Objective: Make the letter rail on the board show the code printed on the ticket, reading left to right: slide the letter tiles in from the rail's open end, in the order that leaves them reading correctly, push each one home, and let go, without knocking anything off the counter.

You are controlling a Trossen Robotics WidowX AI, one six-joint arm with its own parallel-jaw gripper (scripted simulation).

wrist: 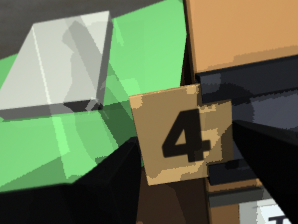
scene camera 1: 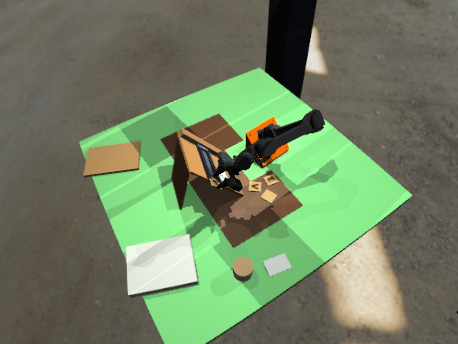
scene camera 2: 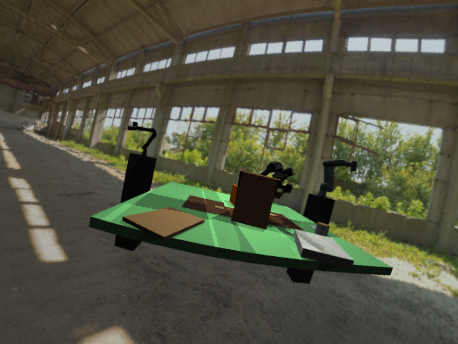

Labels:
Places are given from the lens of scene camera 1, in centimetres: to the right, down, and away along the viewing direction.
white slab (scene camera 1: 167, 264): -25, 38, 118
tan slab (scene camera 1: 102, 160): -68, -6, 156
The marked spots on the white slab and the tan slab are 73 cm apart.

